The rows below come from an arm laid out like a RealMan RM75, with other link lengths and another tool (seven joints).
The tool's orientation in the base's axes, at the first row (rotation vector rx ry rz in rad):
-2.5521, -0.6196, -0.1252
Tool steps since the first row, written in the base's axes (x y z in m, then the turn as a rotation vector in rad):
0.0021, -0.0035, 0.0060, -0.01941, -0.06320, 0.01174
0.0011, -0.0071, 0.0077, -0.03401, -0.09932, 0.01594
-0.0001, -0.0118, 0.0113, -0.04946, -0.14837, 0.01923
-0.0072, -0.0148, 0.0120, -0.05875, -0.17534, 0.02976
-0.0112, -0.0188, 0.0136, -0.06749, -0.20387, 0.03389
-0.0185, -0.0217, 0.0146, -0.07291, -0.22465, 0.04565
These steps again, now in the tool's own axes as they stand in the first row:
0.0017, 0.0009, -0.0070, -0.04052, 0.03441, -0.04102
-0.0003, 0.0024, -0.0102, -0.06731, 0.05364, -0.06219
-0.0026, 0.0039, -0.0157, -0.10028, 0.08282, -0.08896
-0.0100, 0.0027, -0.0176, -0.11735, 0.09454, -0.11123
-0.0149, 0.0032, -0.0208, -0.13586, 0.11061, -0.12873
-0.0223, 0.0017, -0.0229, -0.14673, 0.11877, -0.14910

